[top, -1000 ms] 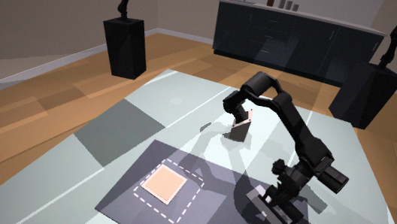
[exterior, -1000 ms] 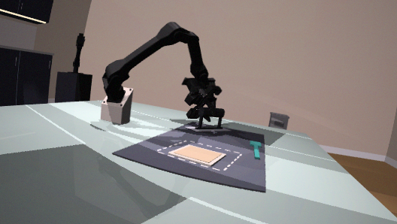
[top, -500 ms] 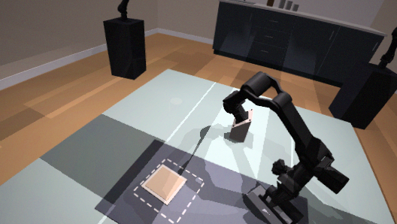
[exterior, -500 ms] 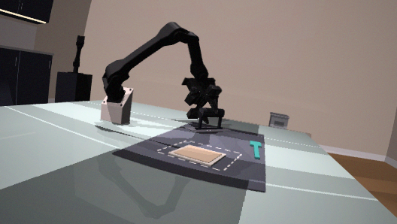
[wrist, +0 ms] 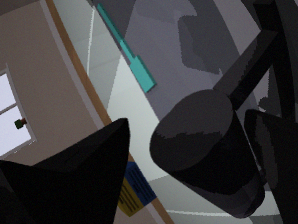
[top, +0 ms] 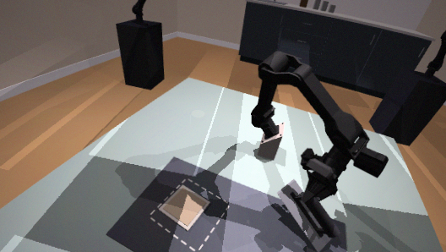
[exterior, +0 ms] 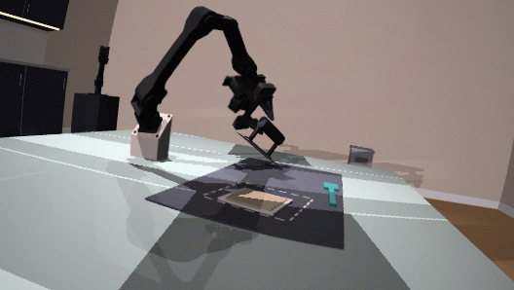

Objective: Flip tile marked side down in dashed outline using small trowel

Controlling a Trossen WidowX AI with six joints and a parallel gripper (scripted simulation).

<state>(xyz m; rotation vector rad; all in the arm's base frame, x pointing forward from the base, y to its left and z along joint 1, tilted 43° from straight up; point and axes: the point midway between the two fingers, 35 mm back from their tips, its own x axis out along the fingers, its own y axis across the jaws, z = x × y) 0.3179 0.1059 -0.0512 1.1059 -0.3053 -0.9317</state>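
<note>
My gripper tip is 1 cm past the trowel, 2 cm to the right of it and 3 cm above it. The rest, counted from my gripper tip: dark mat 6 cm ahead, 16 cm to the right, 15 cm below; teal t-shaped piece 20 cm ahead, 16 cm to the right, 12 cm below; square peach tile 3 cm ahead, 33 cm to the right, 12 cm below.
</note>
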